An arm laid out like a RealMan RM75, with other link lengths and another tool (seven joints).
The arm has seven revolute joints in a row. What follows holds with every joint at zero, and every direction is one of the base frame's.
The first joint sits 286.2 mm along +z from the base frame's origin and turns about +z.
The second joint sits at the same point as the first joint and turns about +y.
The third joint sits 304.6 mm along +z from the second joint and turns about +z.
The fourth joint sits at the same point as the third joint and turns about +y.
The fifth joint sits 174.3 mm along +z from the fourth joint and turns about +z.
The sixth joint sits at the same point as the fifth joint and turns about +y.
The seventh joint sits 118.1 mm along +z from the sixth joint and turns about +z.
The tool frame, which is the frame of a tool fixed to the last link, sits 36 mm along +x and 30 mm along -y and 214 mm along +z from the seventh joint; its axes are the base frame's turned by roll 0, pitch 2 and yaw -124.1 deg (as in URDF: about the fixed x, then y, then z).
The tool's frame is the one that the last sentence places.
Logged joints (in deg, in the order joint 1, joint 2, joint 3, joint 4, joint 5, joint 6, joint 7), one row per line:
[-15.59 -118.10 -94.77 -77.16 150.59 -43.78 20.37]
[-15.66 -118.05 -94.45 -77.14 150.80 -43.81 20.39]
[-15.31 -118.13 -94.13 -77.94 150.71 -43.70 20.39]
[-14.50 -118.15 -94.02 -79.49 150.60 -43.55 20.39]
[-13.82 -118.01 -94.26 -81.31 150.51 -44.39 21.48]
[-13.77 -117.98 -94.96 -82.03 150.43 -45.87 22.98]
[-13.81 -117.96 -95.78 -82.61 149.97 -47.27 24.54]
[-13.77 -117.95 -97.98 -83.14 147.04 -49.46 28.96]
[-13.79 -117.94 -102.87 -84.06 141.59 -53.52 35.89]
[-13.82 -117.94 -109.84 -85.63 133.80 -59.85 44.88]
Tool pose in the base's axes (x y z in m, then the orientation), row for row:
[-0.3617 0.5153 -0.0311 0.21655 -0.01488 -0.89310 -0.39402]
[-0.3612 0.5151 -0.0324 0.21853 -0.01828 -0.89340 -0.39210]
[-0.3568 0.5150 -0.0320 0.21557 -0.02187 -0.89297 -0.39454]
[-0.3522 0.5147 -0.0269 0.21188 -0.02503 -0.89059 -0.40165]
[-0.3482 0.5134 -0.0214 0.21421 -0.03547 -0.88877 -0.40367]
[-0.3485 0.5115 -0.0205 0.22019 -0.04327 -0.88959 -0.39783]
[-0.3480 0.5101 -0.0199 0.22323 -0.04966 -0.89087 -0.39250]
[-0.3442 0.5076 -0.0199 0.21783 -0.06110 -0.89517 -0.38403]
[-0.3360 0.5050 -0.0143 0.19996 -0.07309 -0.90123 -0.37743]
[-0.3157 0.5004 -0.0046 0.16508 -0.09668 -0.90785 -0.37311]
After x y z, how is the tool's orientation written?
As a quaternion, w x y z.
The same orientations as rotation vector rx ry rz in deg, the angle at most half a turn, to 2 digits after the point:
[-2.36 -141.78 -62.55]
[-2.90 -141.68 -62.18]
[-3.47 -141.84 -62.67]
[-3.98 -141.74 -63.92]
[-5.64 -141.27 -64.16]
[-6.86 -140.95 -63.04]
[-7.86 -140.93 -62.09]
[-9.69 -142.02 -60.93]
[-11.71 -144.35 -60.45]
[-15.78 -148.19 -60.90]

